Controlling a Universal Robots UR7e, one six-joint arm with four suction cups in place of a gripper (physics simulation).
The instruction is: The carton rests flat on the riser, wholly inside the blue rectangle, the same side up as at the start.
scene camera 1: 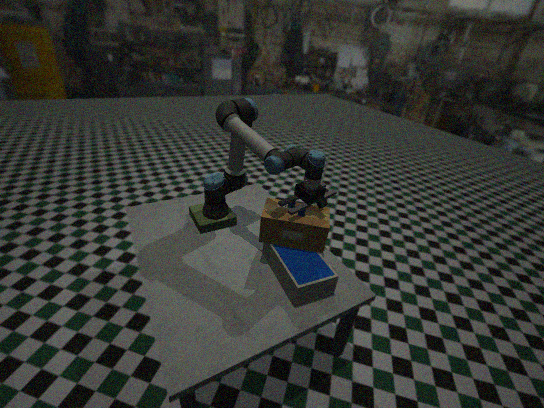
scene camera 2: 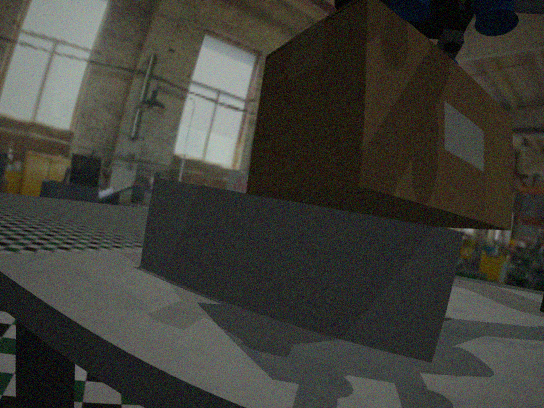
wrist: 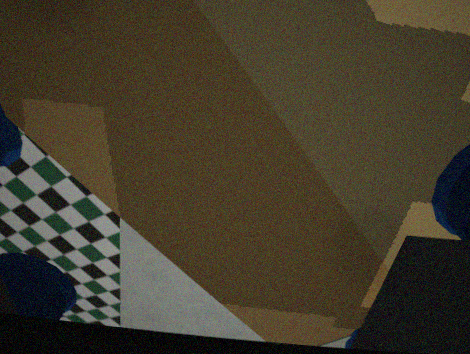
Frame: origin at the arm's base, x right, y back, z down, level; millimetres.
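Seen in the pictures: hand at its tool point: (scene camera 2: 434,61) (wrist: 211,237); arm's base at its link origin: (scene camera 1: 215,212).
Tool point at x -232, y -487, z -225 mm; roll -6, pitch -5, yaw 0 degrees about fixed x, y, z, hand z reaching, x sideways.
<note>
Pixels of each thing's middle, then the offset from my tool point to it. Level surfaces: height alone.
- brown carton at the middle of its body: (wrist: 389,141) (scene camera 2: 406,146) (scene camera 1: 294,224) dx +75, dy -8, dz +74 mm
- grey riser at the middle of its body: (scene camera 2: 302,253) (scene camera 1: 296,263) dx +125, dy -108, dz +220 mm
- blue rectangle at the middle of its body: (scene camera 1: 298,254) dx +125, dy -108, dz +161 mm
- grey table at its surface level: dz +281 mm
The brown carton (scene camera 1: 294,234) (scene camera 2: 310,125) (wrist: 175,165) is upright under my gripper (scene camera 1: 301,207), whose suction cups are on its top. The carton is over the back part of the grey riser (scene camera 1: 317,291) (scene camera 2: 300,265), long side across it, overhanging its edges. In scene camera 2 its underside shows past the riser's edge; whether it touches the riser's top is unclear. The blue rectangle (scene camera 1: 307,267) with its pale border shows in front of the carton; its back end is hidden. Blue cups show at the sides of the wrist view, over the carton's top.
The arm's base stands on a green block (scene camera 1: 201,223) at the back left of the grey table (scene camera 1: 200,345). The riser stands near the table's right edge. Checkered floor (scene camera 1: 75,280) surrounds the table. Shadows of the arm and carton lie on the table.
</note>
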